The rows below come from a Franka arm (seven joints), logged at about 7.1 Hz.
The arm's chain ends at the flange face. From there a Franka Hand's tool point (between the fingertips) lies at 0.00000 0.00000 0.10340 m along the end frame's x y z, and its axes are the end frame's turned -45 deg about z.
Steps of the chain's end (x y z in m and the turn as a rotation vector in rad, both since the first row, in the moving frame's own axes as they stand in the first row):
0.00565, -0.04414, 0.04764, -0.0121, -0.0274, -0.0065
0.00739, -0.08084, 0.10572, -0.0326, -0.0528, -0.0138
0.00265, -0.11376, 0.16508, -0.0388, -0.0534, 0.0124
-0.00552, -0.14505, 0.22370, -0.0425, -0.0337, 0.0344
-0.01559, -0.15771, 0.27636, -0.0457, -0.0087, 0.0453
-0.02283, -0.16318, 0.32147, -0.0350, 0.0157, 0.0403
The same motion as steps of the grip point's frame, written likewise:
0.03232, -0.02833, 0.04759, 0.0108, -0.0279, -0.0065
0.05614, -0.05337, 0.10552, 0.0143, -0.0604, -0.0138
0.07558, -0.07968, 0.16485, 0.0103, -0.0652, 0.0124
0.09308, -0.10592, 0.22355, -0.0062, -0.0539, 0.0344
0.09646, -0.11993, 0.27625, -0.0262, -0.0385, 0.0453
0.09776, -0.12785, 0.32139, -0.0359, -0.0136, 0.0403

